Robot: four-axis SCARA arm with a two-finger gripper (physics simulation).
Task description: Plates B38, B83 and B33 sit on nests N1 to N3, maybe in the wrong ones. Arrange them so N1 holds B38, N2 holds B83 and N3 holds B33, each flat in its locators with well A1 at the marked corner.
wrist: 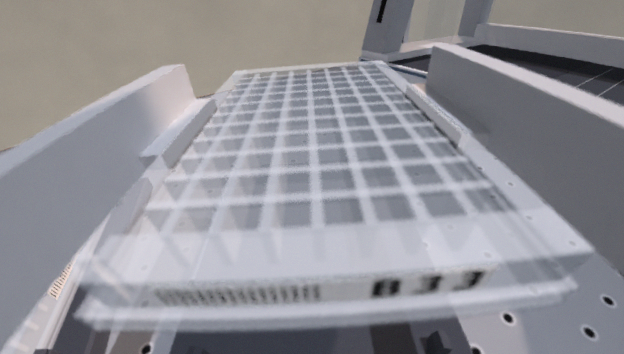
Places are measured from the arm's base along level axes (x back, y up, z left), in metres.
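Pixels of known places: gripper, fingertip midpoint: (309, 77).
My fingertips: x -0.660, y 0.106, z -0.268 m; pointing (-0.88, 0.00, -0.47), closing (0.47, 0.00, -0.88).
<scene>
Ahead of a thing's pixels: the offset from my fingertips to its top centre. "*": to the spot under its first point. Level surfaces: height alone.
The clear plate B33 @[dx +0.020, dy -0.003, dz +0.011 m] (295, 250) fills the middle of the wrist view, its barcode and the label B33 on the near edge. My gripper (309, 77) is shut on it, with one pad along each long side. The plate looks level between the fingers. Part of another labelled piece, with a barcode @[* dx -0.021, dy -0.072, dz +0.137 m] (61, 281), shows at the lower left beside the left finger; its name cannot be read. Dark parts @[* dx +0.057, dy -0.081, dz +0.042 m] (300, 341) show below the near edge; I cannot tell which nest they belong to. The marked corner, B38 and B83 cannot be made out.
A pale upright post (387, 27) stands at the upper right, beside a dark panel with thin light lines and a pale rim @[* dx -0.044, dy -0.025, dz -0.406 m] (555, 40). A light board with dark holes @[dy -0.093 m] (550, 320) lies at the lower right. Plain beige background spans the top left.
</scene>
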